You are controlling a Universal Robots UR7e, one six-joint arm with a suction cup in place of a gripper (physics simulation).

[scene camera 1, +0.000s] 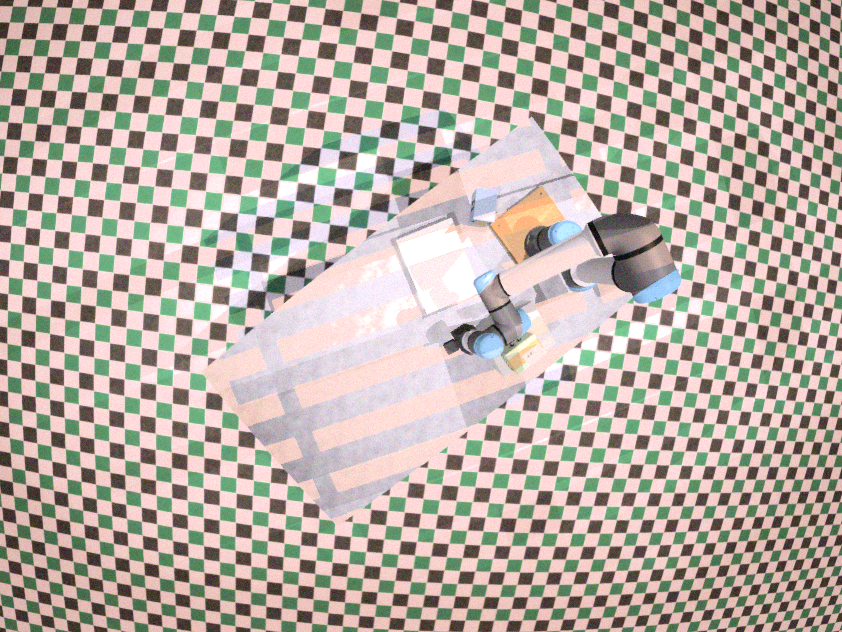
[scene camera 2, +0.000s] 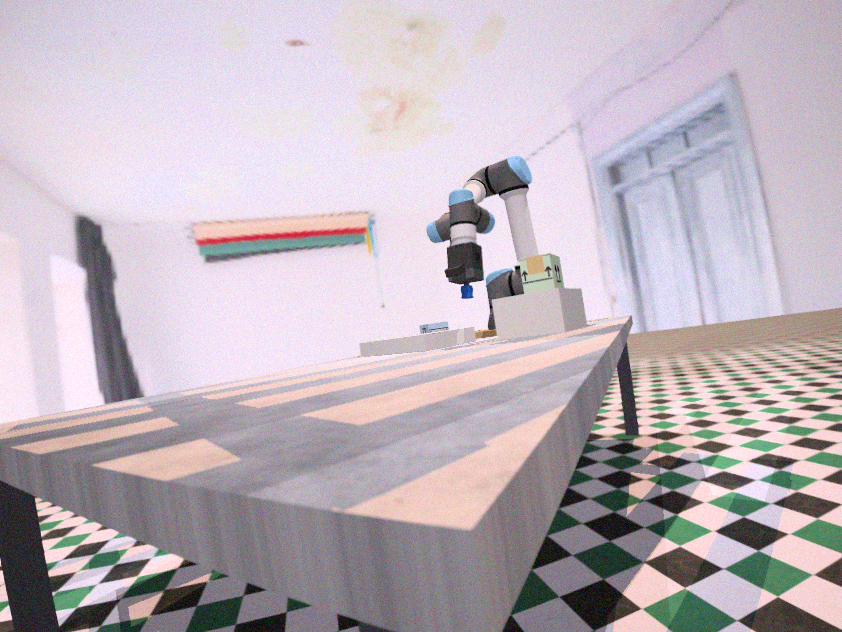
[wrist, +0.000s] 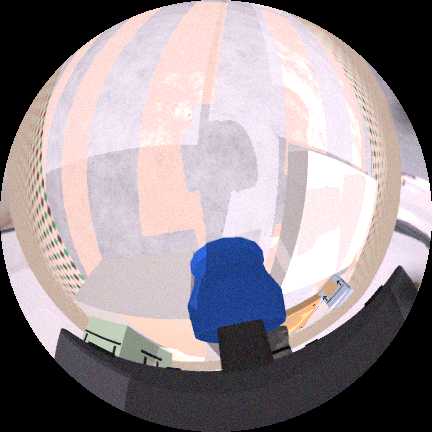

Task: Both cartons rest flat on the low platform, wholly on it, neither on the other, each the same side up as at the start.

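Seen in the pictures: end effector, tool point: (scene camera 2: 467,297) (wrist: 227,267); arm's base, origin of the base link: (scene camera 1: 541,244) (wrist: 267,334).
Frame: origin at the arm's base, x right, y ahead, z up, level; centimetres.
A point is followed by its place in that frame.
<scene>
My suction gripper (scene camera 2: 466,292) (wrist: 235,287) is off, with its blue cup bare. It hangs above the table, in front of the tall grey block and to one side of the low platform. The cup is hidden under the wrist in scene camera 1. The green carton (scene camera 1: 522,353) {x -28.5, y 34.9, z 19.9 cm} (scene camera 2: 541,277) {x -31.4, y 40.3, z 13.5 cm} (wrist: 106,334) {x -29.0, y 40.5, z 12.1 cm} stands upright on the tall block (scene camera 2: 527,316) {x -26.8, y 43.7, z 3.2 cm} (wrist: 145,287) {x -22.4, y 43.7, z 5.1 cm}. The blue carton (scene camera 1: 484,204) {x 25.7, y 15.3, z 5.9 cm} (scene camera 2: 433,327) {x 21.7, y 20.4, z 4.2 cm} (wrist: 336,290) {x 21.1, y 19.6, z 3.1 cm} is beyond the low platform (scene camera 1: 435,261) {x 16.3, y 43.1, z 2.5 cm} (scene camera 2: 414,342) {x 4.3, y 56.2, z 0.4 cm} (wrist: 322,220) {x 3.3, y 46.8, z 2.4 cm}, beside it and apart from it. No carton shows on the platform.
An orange board (scene camera 1: 514,224) {x 13.0, y 6.2, z 0.1 cm} (scene camera 2: 485,334) {x 3.0, y 13.4, z -1.3 cm} (wrist: 303,317) {x 14.8, y 3.2, z 0.1 cm} lies near the arm's base, close to the blue carton. The arm reaches over the table between the platform and the tall block. The striped table (scene camera 1: 367,408) {x -22.2, y 99.2, z -2.4 cm} (scene camera 2: 306,442) {x -48.3, y 136.1, z -2.4 cm} extends away from them.
</scene>
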